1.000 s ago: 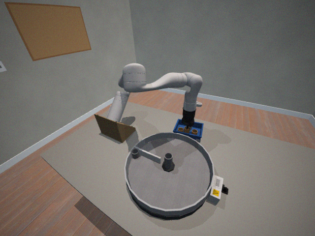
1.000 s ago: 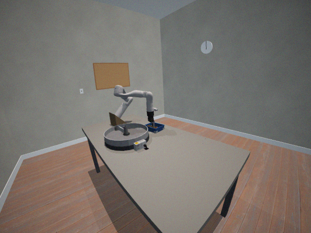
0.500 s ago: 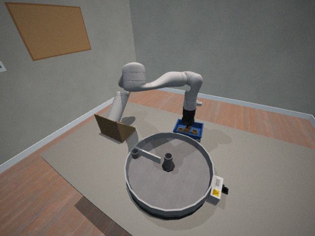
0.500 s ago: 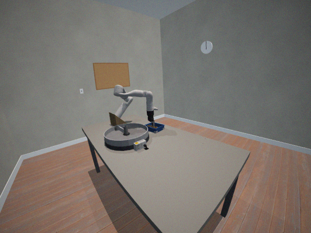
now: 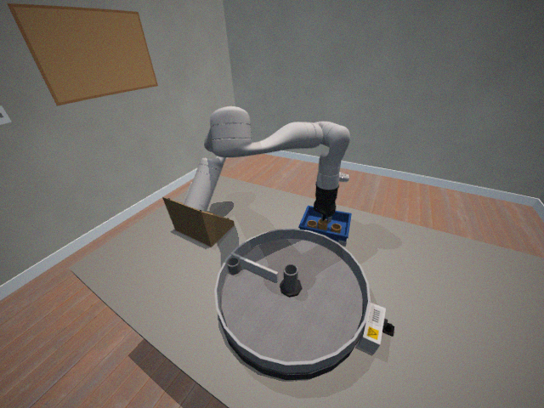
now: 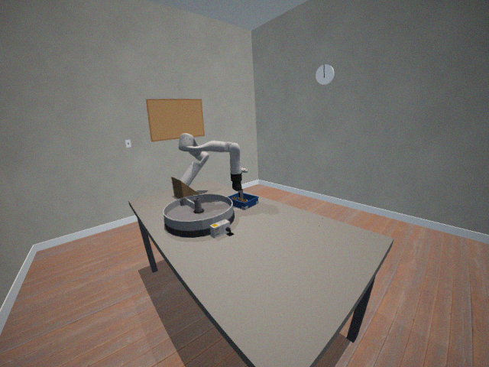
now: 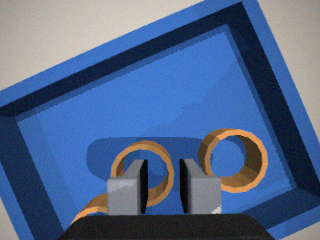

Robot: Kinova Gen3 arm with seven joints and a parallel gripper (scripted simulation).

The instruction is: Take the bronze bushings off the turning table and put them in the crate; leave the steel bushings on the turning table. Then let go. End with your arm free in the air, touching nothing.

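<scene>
Right now my hand is 50 mm above the blue crate and 10 mm to the right of it. Round my hand: round grey turning table (330 mm to the right, 30 mm ahead, 20 mm below).
</scene>
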